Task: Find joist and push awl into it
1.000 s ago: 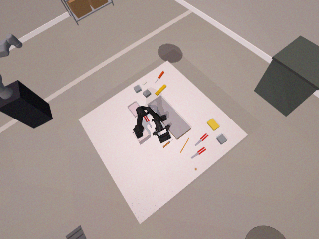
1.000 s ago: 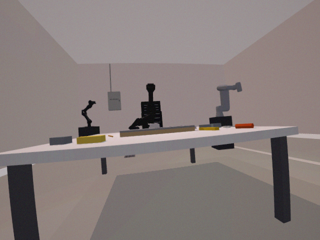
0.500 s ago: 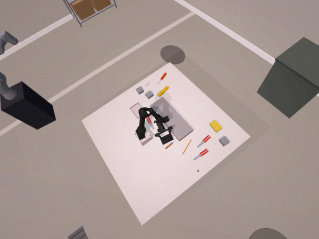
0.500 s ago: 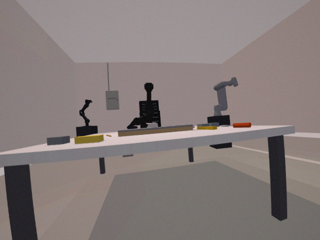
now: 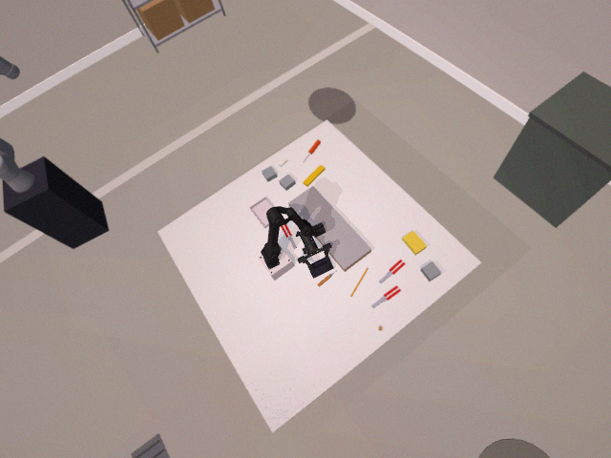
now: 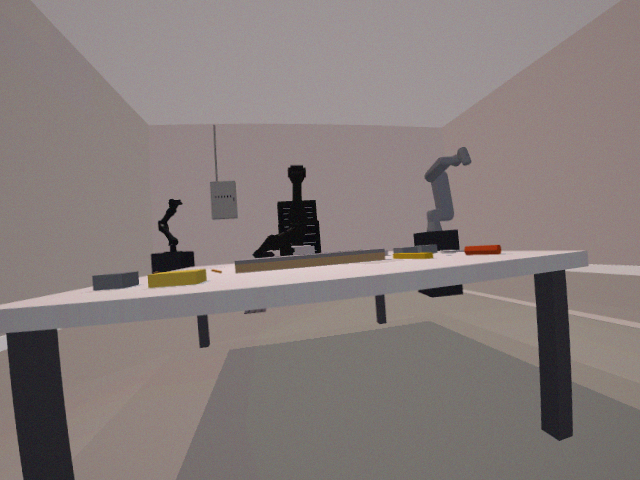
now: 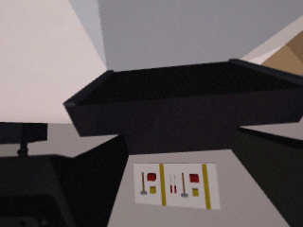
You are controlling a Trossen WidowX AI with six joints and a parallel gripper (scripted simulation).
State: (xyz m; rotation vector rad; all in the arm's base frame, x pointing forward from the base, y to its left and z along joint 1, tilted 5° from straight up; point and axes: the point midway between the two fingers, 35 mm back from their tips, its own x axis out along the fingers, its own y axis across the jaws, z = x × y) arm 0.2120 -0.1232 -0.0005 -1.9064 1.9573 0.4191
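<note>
The stud finder is 20 mm ahead of my gripper tip and 10 mm below it. From my gripper tip the other things lie so: orange pencil (140 mm ahead, 140 mm to the right, 60 mm below); then awl (20 mm ahead, 40 mm to the right, 60 mm below); then square light (30 mm ahead, 10 mm to the right).
</note>
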